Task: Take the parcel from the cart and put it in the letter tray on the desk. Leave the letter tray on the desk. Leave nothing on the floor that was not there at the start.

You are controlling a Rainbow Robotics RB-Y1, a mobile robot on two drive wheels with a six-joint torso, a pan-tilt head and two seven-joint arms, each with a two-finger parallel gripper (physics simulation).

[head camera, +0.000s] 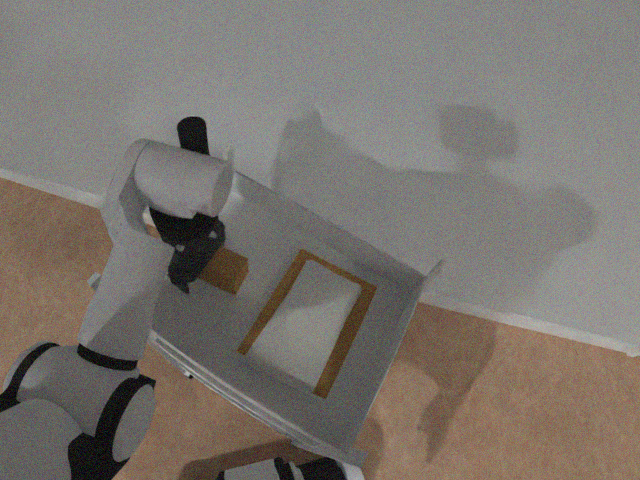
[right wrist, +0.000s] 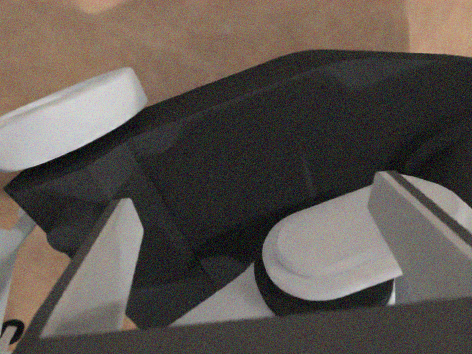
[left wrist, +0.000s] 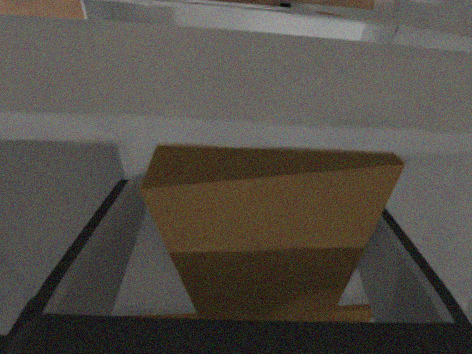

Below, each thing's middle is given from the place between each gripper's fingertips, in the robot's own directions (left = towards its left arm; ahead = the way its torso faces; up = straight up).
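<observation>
From the brown parcel (head camera: 226,270), my right gripper is 41 cm to the right of it, 31 cm below it and 59 cm short of it.
My left gripper is 2 cm below the parcel and 2 cm to the left of it.
</observation>
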